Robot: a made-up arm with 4 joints.
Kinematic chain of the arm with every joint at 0, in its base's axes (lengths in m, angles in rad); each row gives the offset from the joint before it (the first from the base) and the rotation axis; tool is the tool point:
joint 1: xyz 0 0 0.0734 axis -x
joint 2: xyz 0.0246 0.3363 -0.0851 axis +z
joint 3: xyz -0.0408 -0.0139 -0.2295 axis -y
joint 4: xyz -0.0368 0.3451 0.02 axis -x
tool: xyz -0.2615 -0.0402 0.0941
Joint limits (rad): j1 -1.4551..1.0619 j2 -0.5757..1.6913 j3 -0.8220..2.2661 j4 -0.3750..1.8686
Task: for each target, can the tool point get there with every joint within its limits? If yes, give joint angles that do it. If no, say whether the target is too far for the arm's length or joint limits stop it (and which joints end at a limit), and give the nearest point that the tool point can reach.
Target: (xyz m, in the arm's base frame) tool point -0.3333 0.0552 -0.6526
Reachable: yes | joints 0.6714 0.3896 1.1152 -0.0910
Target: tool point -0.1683 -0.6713 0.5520
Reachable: no: joint limits stop it (at a limit: joint 1, joint 2) | nearest point -0.2579 -0.3164 -0.0304 | short by 0.688 m
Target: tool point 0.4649 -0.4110 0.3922
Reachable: no: joint limits stop it (at a limit: joint 1, joint 2, joint 3) | nearest point 0.0647 0.0927 0.7508 | short by 0.737 m
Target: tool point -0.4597 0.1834 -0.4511
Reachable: yes | joints 0.6563 0.5016 0.3519 0.5494
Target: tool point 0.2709 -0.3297 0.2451
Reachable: no: joint limits stop it (at a limit: joint 1, joint 2, joint 4) | nearest point -0.1909 -0.2477 -0.0180 | short by 0.538 m
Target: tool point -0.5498 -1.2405 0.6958
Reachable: no: too far | nearest point -0.3372 -0.3850 -0.0889 | short by 1.180 m
